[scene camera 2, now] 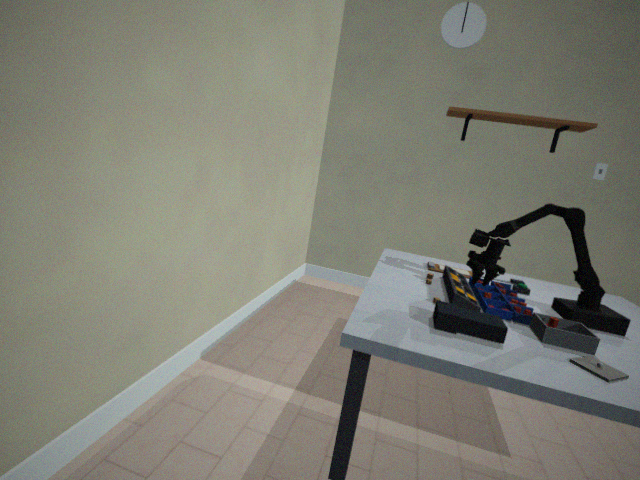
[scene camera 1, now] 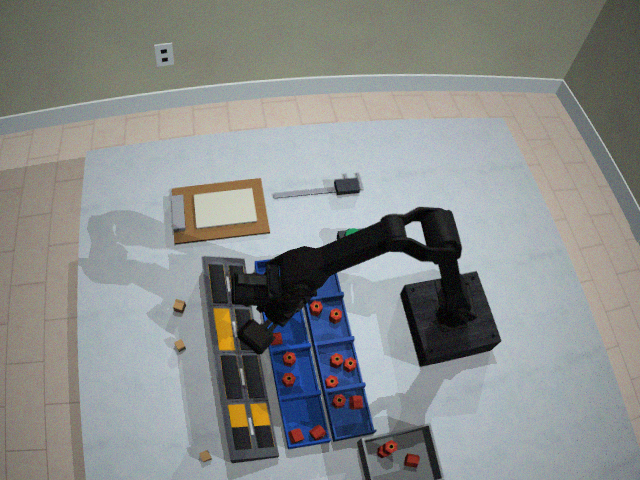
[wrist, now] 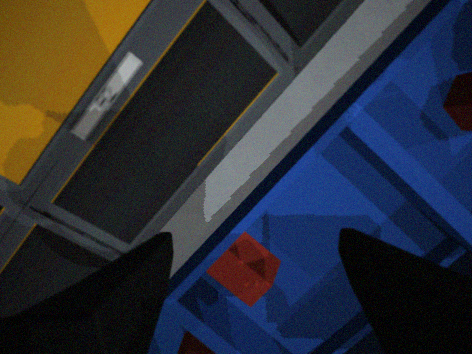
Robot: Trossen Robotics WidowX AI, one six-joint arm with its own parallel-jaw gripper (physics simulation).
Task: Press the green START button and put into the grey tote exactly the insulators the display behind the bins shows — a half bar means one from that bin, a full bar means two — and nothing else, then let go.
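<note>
My gripper (scene camera 1: 270, 325) (scene camera 2: 486, 281) (wrist: 256, 241) is open and empty above the second bin of the blue row nearest the display. One red insulator (scene camera 1: 277, 338) (wrist: 245, 267) lies on its side there; in the wrist view it appears between the fingertips, nearer the left one. The display (scene camera 1: 239, 354) (wrist: 294, 57) has a full yellow bar in its second row, left column, and two half bars in its bottom row; the arm partly covers the right column. The grey tote (scene camera 1: 395, 432) (scene camera 2: 560, 338) holds several red insulators (scene camera 1: 390, 446). The green START button (scene camera 1: 352, 231) (scene camera 2: 522, 285) is partly covered by the arm.
Blue bins (scene camera 1: 297, 396) (wrist: 400, 170) hold other insulators. Small wooden blocks (scene camera 1: 179, 305) lie behind the display. A clipboard (scene camera 1: 263, 206) and a caliper (scene camera 1: 346, 186) lie farther off. A black box (scene camera 2: 467, 322) and a flat plate (scene camera 2: 599, 368) are near the table edge.
</note>
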